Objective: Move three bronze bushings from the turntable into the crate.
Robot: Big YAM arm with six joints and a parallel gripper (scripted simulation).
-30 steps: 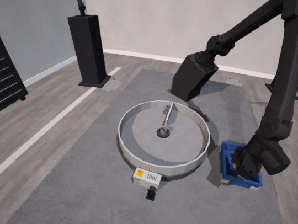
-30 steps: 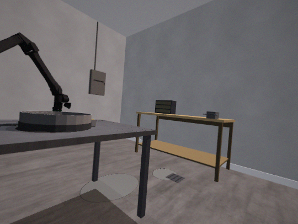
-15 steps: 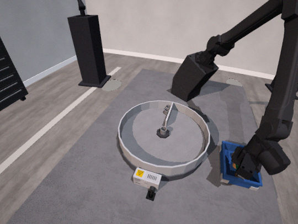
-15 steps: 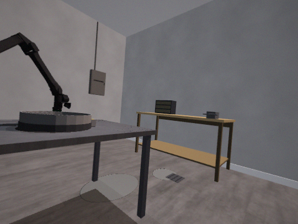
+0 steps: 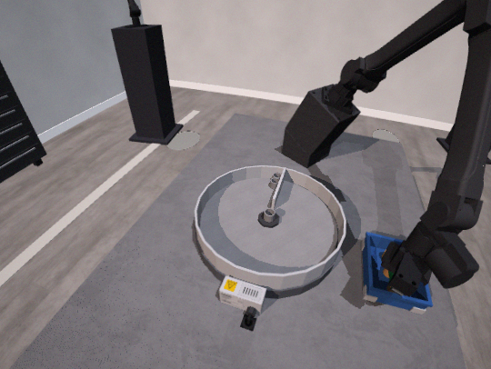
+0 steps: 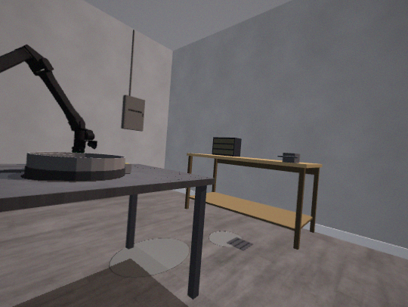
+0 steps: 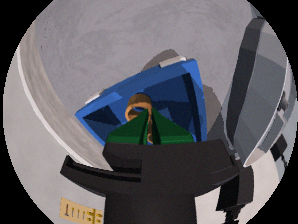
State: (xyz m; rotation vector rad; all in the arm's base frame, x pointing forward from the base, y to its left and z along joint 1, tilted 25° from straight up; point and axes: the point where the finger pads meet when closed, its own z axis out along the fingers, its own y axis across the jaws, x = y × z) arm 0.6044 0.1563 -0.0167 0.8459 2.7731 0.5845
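Right now the blue crate is 5 cm behind my hand, 2 cm to the left of it and 1 cm below it. Round my hand: round turntable 14 cm behind, 33 cm to the right, 1 cm above.
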